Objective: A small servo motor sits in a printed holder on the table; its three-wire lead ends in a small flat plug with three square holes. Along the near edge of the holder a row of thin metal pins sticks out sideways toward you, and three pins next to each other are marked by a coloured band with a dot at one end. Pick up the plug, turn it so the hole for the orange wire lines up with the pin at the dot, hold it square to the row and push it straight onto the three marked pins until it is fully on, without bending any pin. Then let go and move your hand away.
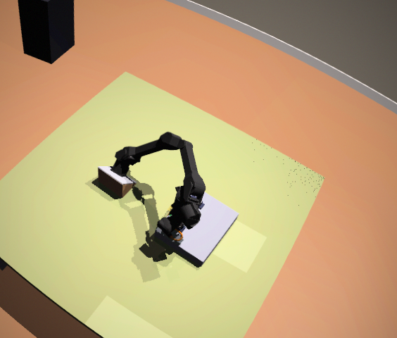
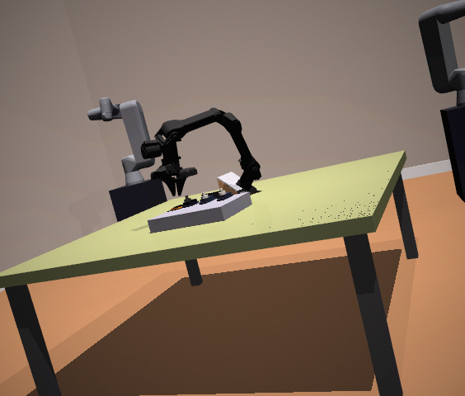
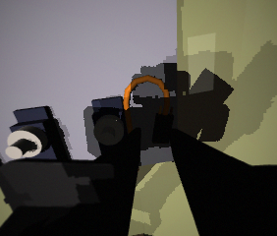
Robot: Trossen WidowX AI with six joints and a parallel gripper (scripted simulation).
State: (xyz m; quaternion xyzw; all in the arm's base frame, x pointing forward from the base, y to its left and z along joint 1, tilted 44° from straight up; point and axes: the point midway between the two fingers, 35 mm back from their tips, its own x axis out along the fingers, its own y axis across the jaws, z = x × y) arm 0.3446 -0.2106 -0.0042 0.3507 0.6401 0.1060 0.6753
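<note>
Right now my gripper tip is 5 cm past the coloured band, 12 cm to the right of it and 2 cm above it. Round my gripper tip: grey holder 11 cm ahead, 10 cm to the left, 7 cm below; red dot 5 cm behind, 11 cm to the left, 2 cm below; servo 12 cm to the left, 5 cm below.
</note>
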